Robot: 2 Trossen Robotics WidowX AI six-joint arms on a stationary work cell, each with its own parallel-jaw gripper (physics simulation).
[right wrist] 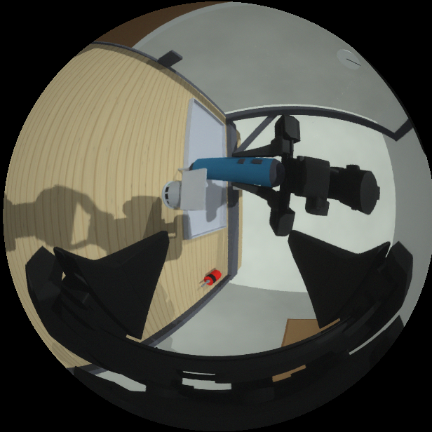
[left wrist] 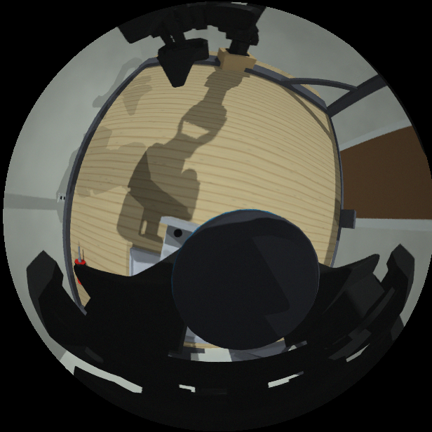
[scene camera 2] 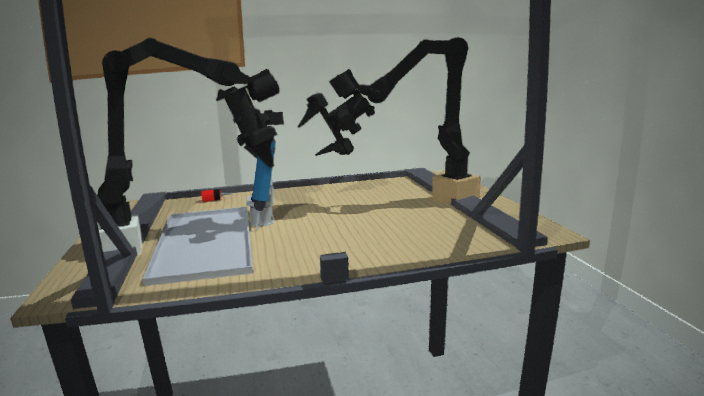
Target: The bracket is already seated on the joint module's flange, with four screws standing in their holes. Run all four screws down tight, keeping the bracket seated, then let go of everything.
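Places are measured from the left arm's base along level axes (x ahead, y left, z up), in millimetres.
Where they show: left gripper, between the fingertips: [scene camera 2: 269, 166]; right gripper, between the fingertips: [scene camera 2: 307, 141]; left arm's base, origin of its link: [scene camera 2: 116, 223]; right arm's base, origin of its link: [scene camera 2: 456, 176].
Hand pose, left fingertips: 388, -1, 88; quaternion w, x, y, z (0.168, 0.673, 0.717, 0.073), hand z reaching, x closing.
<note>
Things, the pixels of their top centre, and the offset from my left fingertips, as dx, dy, dz. "spot": a spot on its surface instead.
- blue power screwdriver, a spot on its surface: [scene camera 2: 262, 181] spot: -28, -25, -29
- pale joint module, centre of its top: [scene camera 2: 260, 199] -26, +34, -93
- grey tray, centre of its top: [scene camera 2: 204, 236] -187, -41, -140
- red-handled tool, centre of its top: [scene camera 2: 216, 189] -108, +317, -122
- dark block, centre of its top: [scene camera 2: 333, 255] +23, -376, -99
My left gripper [scene camera 2: 267, 151] [right wrist: 231, 169] is shut on a blue power screwdriver [scene camera 2: 262, 181] [left wrist: 245, 280] [right wrist: 215, 169], held nearly upright with its nose low at the bracket. The grey bracket [left wrist: 172, 242] [right wrist: 194, 190] sits on the pale joint module [scene camera 2: 262, 219] [right wrist: 171, 195], beside the tray. One black screw head [left wrist: 178, 233] shows in the left wrist view. The other screws, and whether the bit touches one, are hidden by the screwdriver and the bracket's upright plate. My right gripper [scene camera 2: 308, 140] [right wrist: 230, 237] is open and empty, raised in the air to the right of the screwdriver.
A grey tray [scene camera 2: 197, 276] [right wrist: 186, 140] lies left of the joint module. A red-handled tool [scene camera 2: 210, 195] [left wrist: 80, 262] [right wrist: 213, 277] lies near the table's back edge. A dark block [scene camera 2: 334, 268] stands at the front edge. Dark frame posts [scene camera 2: 536, 125] rise at both sides.
</note>
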